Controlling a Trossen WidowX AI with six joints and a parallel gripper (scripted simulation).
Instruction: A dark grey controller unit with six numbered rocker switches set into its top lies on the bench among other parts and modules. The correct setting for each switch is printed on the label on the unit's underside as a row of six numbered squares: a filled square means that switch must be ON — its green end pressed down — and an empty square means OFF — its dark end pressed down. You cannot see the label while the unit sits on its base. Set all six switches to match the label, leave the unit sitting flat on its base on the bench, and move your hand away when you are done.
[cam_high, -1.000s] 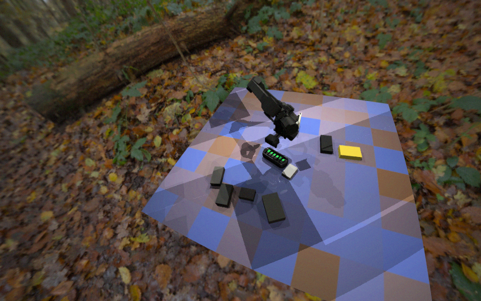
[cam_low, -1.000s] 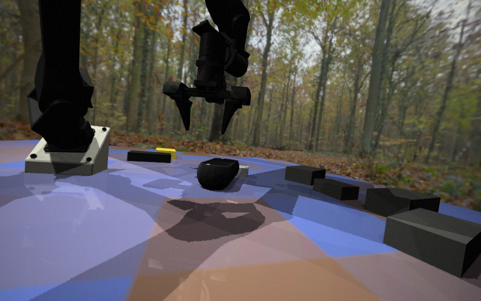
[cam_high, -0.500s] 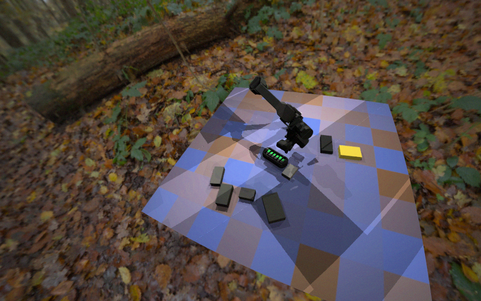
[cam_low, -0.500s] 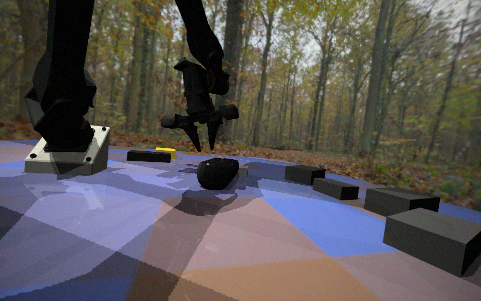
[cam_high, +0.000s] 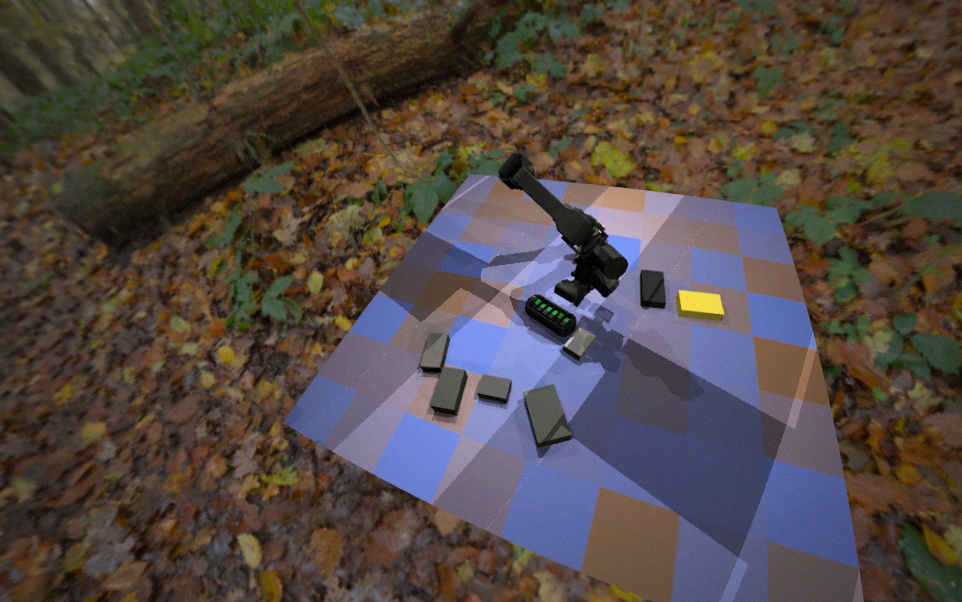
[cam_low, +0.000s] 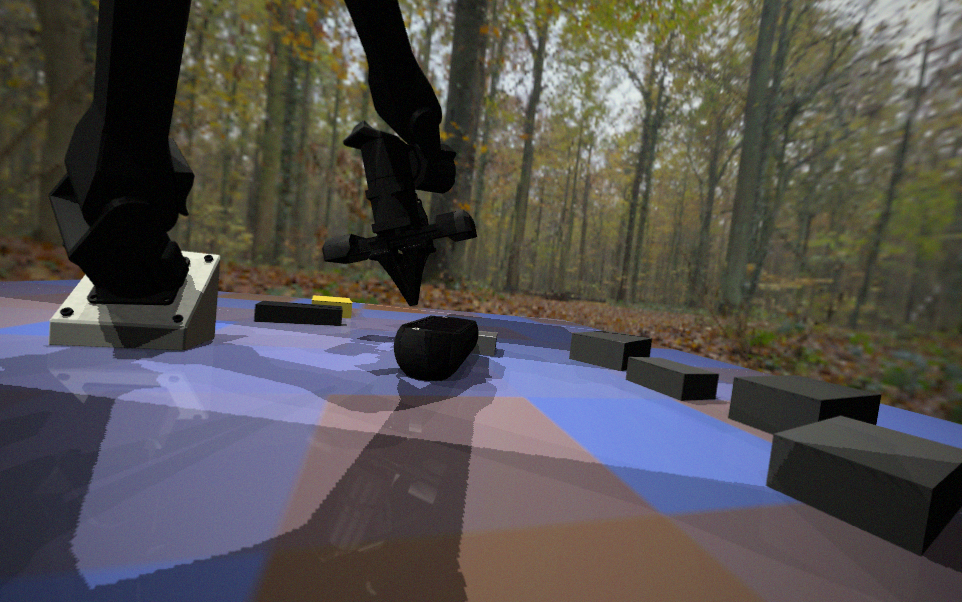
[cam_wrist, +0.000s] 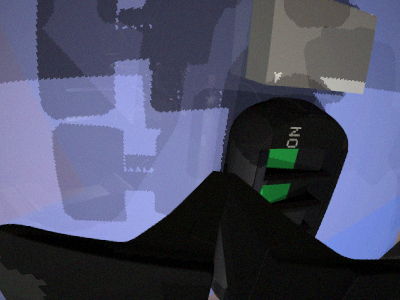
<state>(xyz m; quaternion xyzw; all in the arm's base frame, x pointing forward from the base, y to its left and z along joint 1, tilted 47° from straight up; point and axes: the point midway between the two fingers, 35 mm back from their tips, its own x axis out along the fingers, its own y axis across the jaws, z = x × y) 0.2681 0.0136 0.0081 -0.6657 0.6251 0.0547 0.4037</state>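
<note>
Now: the white block 90 mm ahead of my gripper tip, 30 mm to the left of it and 50 mm below it. The rest, counted from my gripper tip: dark block (150 mm behind, 210 mm to the left, 50 mm below); then yellow block (120 mm behind, 340 mm to the left, 40 mm below).
</note>
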